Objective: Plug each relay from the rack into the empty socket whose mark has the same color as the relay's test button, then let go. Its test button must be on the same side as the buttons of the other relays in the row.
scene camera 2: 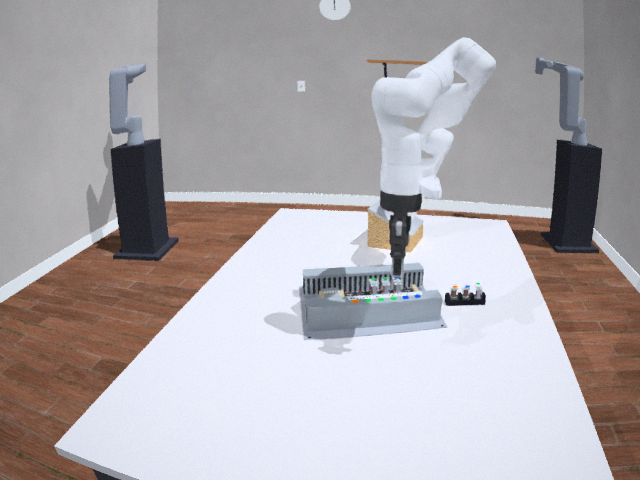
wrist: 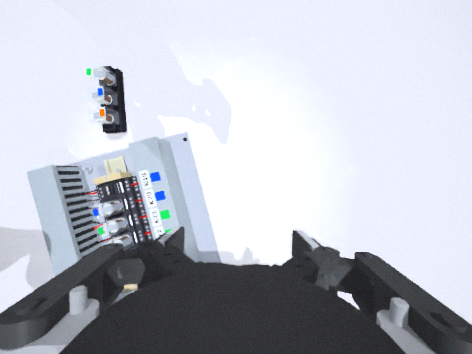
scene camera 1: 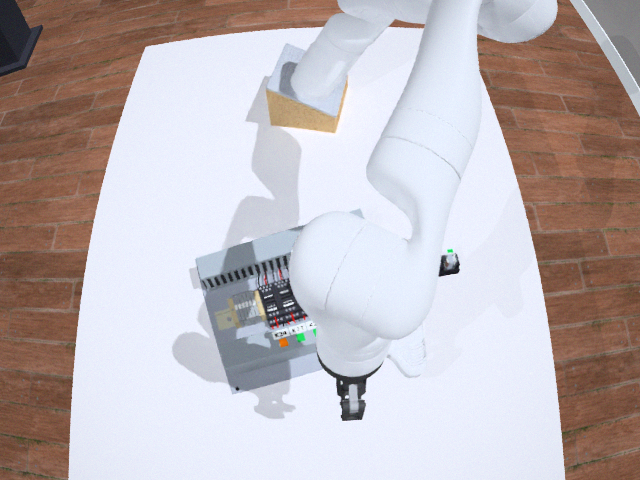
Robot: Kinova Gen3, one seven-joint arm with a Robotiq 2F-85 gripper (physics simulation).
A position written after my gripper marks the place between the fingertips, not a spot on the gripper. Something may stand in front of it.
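Observation:
My gripper (scene camera 2: pixel 398 266), (wrist: pixel 237 240), (scene camera 1: pixel 347 372). Grey panel (scene camera 2: pixel 412 327), (wrist: pixel 182 151).

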